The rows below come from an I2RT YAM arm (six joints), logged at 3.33 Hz.
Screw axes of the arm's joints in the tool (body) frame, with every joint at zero. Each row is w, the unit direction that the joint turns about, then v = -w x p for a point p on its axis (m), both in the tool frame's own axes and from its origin. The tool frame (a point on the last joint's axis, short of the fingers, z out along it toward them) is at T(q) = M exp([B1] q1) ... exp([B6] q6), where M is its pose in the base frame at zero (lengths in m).
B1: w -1 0 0 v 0 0.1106 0
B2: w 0 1 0 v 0.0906 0 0.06
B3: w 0 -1 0 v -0.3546 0 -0.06
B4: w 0 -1 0 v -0.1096 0 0
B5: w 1 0 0 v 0 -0.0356 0
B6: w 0 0 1 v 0 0 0
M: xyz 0.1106 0 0.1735 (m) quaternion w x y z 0.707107 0 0.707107 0
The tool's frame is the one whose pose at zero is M.
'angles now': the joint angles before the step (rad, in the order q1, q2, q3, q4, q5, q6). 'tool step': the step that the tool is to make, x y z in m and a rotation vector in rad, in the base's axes. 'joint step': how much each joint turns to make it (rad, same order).
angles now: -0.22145, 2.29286, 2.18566, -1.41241, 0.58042, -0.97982
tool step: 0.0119, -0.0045, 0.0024, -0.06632, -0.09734, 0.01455
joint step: -0.00123, 0.00025, 0.00097, 0.12294, 0.04118, -0.02491
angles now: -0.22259, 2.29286, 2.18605, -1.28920, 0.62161, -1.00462
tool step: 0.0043, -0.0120, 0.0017, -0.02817, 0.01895, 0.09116
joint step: -0.02246, 0.00057, 0.00085, 0.07292, 0.00727, -0.14528
